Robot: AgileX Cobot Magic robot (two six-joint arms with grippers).
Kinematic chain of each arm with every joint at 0, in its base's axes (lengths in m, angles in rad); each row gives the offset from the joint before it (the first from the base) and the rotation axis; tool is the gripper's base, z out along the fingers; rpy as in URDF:
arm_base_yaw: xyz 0 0 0.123 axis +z
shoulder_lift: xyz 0 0 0 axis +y
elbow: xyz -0.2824 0 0.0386 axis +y
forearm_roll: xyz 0.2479 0 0.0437 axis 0.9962 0 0.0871
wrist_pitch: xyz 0 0 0 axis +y
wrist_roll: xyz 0.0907 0 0.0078 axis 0.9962 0 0.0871
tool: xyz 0 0 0 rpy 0 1.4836 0
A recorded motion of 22 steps. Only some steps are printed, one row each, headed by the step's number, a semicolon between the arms.
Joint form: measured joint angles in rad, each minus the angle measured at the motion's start. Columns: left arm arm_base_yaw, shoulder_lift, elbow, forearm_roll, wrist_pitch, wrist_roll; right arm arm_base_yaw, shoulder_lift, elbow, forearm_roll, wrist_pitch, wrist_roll.
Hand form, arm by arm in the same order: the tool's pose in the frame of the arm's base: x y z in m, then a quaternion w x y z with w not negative. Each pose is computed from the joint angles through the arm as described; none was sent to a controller.
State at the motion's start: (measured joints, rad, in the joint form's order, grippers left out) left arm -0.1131 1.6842 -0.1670 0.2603 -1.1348 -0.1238; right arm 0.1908 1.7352 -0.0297 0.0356 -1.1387 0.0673
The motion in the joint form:
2: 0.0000 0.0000 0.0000 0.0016 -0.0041 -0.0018; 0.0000 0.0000 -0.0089 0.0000 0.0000 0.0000
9: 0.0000 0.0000 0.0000 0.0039 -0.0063 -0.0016; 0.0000 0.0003 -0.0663 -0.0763 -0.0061 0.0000
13: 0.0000 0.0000 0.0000 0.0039 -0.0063 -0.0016; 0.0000 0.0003 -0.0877 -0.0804 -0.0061 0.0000
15: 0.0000 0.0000 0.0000 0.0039 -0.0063 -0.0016; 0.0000 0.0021 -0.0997 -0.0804 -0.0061 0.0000
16: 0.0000 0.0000 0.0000 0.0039 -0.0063 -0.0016; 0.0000 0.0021 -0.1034 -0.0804 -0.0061 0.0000
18: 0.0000 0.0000 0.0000 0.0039 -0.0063 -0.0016; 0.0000 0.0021 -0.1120 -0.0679 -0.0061 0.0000
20: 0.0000 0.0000 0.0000 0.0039 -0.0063 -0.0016; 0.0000 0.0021 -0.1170 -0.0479 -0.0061 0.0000
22: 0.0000 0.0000 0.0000 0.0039 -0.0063 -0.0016; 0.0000 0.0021 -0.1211 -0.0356 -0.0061 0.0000
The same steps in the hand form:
2: 0.2078 -0.0451 0.1274 0.58031 0.10968 0.79602 -0.13253; 0.1749 0.0308 0.1025 0.51957 -0.03783 0.85165 0.05746
9: 0.2078 -0.0453 0.1276 0.58102 0.11069 0.79524 -0.13323; 0.1903 0.0402 0.1087 0.54332 -0.06873 0.83273 0.08146
13: 0.2078 -0.0453 0.1276 0.58102 0.11069 0.79524 -0.13323; 0.1962 0.0417 0.1112 0.55202 -0.07021 0.82667 0.08349
15: 0.2078 -0.0453 0.1276 0.58102 0.11069 0.79524 -0.13323; 0.1995 0.0423 0.1122 0.55622 -0.07010 0.82381 0.08394
16: 0.2078 -0.0453 0.1276 0.58102 0.11069 0.79524 -0.13323; 0.2005 0.0425 0.1126 0.55774 -0.07006 0.82277 0.08410
18: 0.2078 -0.0453 0.1276 0.58102 0.11069 0.79524 -0.13323; 0.2031 0.0420 0.1137 0.56174 -0.06462 0.82077 0.08129
20: 0.2078 -0.0453 0.1276 0.58102 0.11069 0.79524 -0.13323; 0.2049 0.0406 0.1143 0.56451 -0.05599 0.81997 0.07644
22: 0.2078 -0.0453 0.1276 0.58102 0.11069 0.79524 -0.13323; 0.2062 0.0398 0.1148 0.56660 -0.05065 0.81914 0.07353

